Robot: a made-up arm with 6 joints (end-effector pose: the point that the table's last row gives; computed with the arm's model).
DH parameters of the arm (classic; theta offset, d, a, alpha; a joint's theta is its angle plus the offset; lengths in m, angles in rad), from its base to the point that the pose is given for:
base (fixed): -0.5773 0 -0.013 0
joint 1: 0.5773 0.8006 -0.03 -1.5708
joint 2: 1.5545 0 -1.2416 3.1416
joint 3: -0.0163 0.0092 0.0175 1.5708
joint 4: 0 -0.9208 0.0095 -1.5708
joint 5: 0 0.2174 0.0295 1.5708
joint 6: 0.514 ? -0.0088 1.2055
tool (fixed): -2.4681 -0.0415 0 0
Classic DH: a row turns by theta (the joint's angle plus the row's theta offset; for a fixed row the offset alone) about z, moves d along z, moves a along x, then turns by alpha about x.
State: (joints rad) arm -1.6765 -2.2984 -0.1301 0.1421 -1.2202 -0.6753
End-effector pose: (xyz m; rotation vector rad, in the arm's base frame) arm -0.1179 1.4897 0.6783 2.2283 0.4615 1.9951
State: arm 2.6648 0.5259 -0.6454 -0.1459 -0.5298 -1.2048
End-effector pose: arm -0.6334 0.6146 1.0442 -1.4375 -0.7607 2.1748
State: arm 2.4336 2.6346 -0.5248 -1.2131 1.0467 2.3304
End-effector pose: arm 0.2630 -0.1900 -0.0582 0.1148 -0.0035 -0.6229
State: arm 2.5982 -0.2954 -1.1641 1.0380 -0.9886 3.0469
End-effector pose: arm -0.1623 0.2360 1.4111 -0.8282 -0.5900 0.7558
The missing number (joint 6, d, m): 0.0416
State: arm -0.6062 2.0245 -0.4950 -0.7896 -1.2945 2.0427
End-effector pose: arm 0.1406 -0.2739 -0.1377 0.6648 -0.5221 0.7488
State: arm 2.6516 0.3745 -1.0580 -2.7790 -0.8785 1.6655
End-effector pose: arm -0.4738 0.0689 1.0576 0.0482 -0.7942 2.2955
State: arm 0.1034 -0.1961 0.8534 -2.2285 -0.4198 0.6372
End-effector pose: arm 0.3065 0.1611 2.6944 0.2803 -1.8183 -0.4660
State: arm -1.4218 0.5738 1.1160 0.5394 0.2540 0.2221
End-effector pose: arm -0.0311 -1.3550 2.3965 2.8200 -0.3475 0.4693
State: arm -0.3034 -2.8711 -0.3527 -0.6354 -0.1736 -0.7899
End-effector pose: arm -0.9737 0.1044 0.2794 -0.2051 2.9855 0.9499
